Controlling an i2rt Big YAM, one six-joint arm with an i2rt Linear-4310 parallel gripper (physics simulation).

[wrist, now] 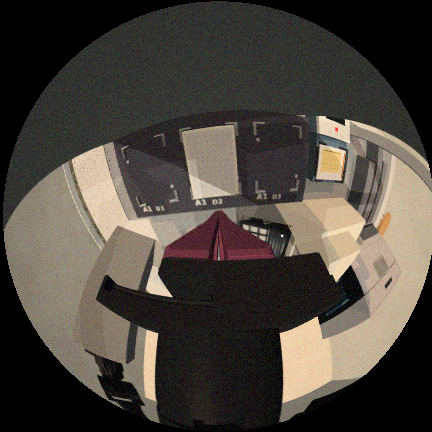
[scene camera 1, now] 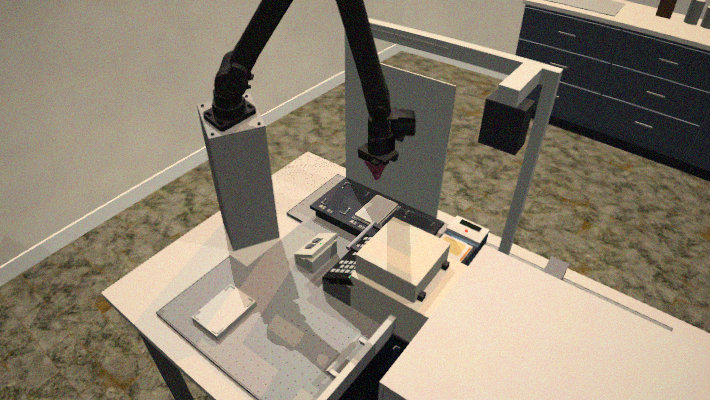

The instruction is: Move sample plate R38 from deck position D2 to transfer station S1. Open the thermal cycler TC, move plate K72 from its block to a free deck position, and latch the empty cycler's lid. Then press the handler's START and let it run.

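Pixels of known places: gripper, between the fingertips: [wrist: 218, 216] [scene camera 1: 377, 179]; arm's base, origin of its link: [wrist: 106, 353] [scene camera 1: 230, 114].
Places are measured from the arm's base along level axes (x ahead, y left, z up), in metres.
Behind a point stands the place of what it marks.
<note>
My gripper [scene camera 1: 376, 176] @(x 0.302, y 0.266, z -0.218 m) [wrist: 218, 216] @(x 0.302, y 0.266, z -0.218 m) is shut and empty, with its maroon fingertips together above the front side of the dark deck [scene camera 1: 337, 197] @(x 0.148, y 0.257, z -0.364 m) [wrist: 150, 180] @(x 0.172, y 0.255, z -0.364 m). A pale flat sample plate [scene camera 1: 377, 209] @(x 0.297, y 0.280, z -0.348 m) [wrist: 212, 162] @(x 0.296, y 0.283, z -0.348 m) lies at position D2, between the corner marks, apart from the fingers. D1 and D3 show bare corner marks in the wrist view. The beige boxy cycler [scene camera 1: 402, 252] @(x 0.541, y 0.065, z -0.210 m) [wrist: 345, 215] @(x 0.629, y 0.186, z -0.312 m) stands beside the deck with its lid down. Plate K72 does not show. A white raised pad with corner marks [scene camera 1: 224, 310] @(x 0.220, y -0.269, z -0.390 m) lies at the front left; its label is unreadable.
A small box with buttons [scene camera 1: 316, 251] @(x 0.293, y 0.011, z -0.331 m) and a dark keypad [scene camera 1: 344, 270] @(x 0.407, y 0.002, z -0.319 m) [wrist: 262, 232] @(x 0.390, y 0.148, z -0.320 m) stand before the cycler. A unit with a red light [scene camera 1: 470, 229] @(x 0.566, y 0.400, z -0.354 m) [wrist: 334, 129] @(x 0.554, y 0.382, z -0.354 m) holds a yellow-topped item [scene camera 1: 457, 245] @(x 0.570, y 0.317, z -0.358 m) [wrist: 331, 161] @(x 0.558, y 0.304, z -0.358 m). A grey panel [scene camera 1: 402, 140], gantry post [scene camera 1: 530, 165] @(x 0.688, y 0.402, z -0.060 m) and large white housing [scene camera 1: 540, 330] @(x 0.919, y -0.099, z -0.009 m) surround the area.
</note>
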